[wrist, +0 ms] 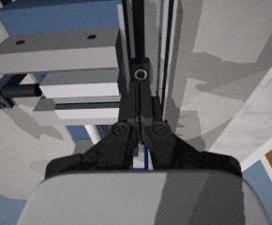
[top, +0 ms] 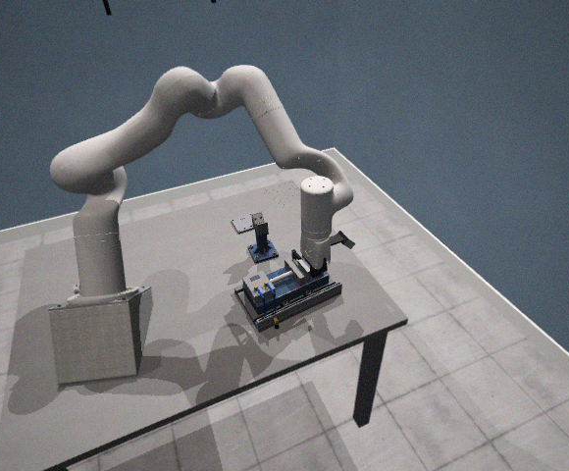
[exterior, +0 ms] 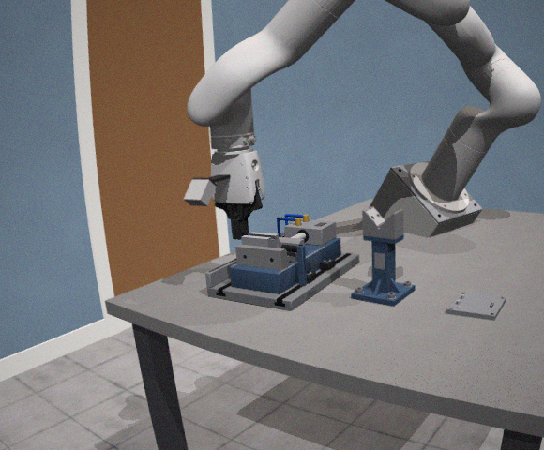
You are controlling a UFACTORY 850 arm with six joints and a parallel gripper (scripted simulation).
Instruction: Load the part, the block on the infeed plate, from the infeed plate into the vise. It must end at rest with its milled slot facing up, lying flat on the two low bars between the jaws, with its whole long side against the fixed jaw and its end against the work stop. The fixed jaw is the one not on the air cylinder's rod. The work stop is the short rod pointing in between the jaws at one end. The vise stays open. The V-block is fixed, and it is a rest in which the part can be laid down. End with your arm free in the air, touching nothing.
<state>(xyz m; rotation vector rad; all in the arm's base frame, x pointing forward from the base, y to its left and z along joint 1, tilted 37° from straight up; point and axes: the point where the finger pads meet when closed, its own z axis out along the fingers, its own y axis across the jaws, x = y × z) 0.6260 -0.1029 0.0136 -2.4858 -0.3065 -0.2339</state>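
Right now the part is 40 mm to the left of my hand, 20 mm below it and 10 mm behind it. From my hand the other things lie so: fixed jaw (70 mm to the left, 40 mm below, 10 mm ahead); moving jaw (50 mm to the left, 50 mm behind, 40 mm below); work stop (110 mm to the left, 30 mm below, 30 mm behind).
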